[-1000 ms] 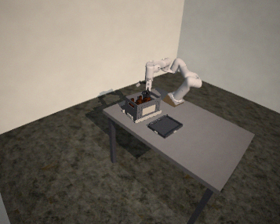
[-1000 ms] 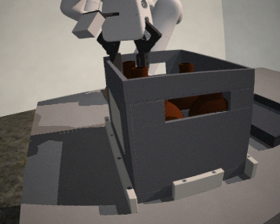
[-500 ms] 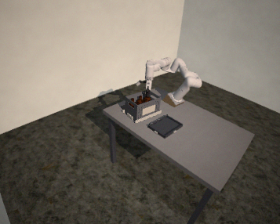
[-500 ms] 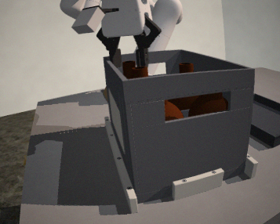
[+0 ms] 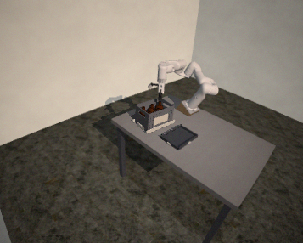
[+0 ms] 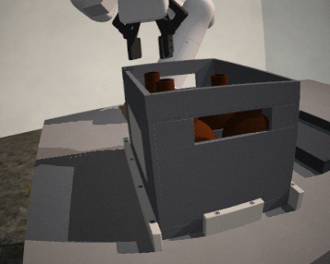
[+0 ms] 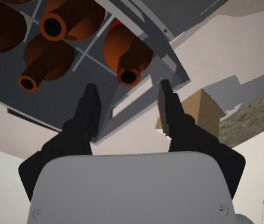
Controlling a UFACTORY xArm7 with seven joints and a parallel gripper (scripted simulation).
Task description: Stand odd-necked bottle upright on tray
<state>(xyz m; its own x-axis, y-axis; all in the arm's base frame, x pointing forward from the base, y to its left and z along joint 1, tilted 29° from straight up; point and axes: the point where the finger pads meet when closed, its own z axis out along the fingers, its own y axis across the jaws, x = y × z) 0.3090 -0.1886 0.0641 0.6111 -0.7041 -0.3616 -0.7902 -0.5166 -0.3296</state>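
Right now the dark grey crate is 12 cm below my hand, 10 cm ahead of it and 3 cm to the left of it. Round my hand: dark flat tray: 32 cm to the left, 19 cm below, 9 cm ahead; glass bottle: 12 cm below.
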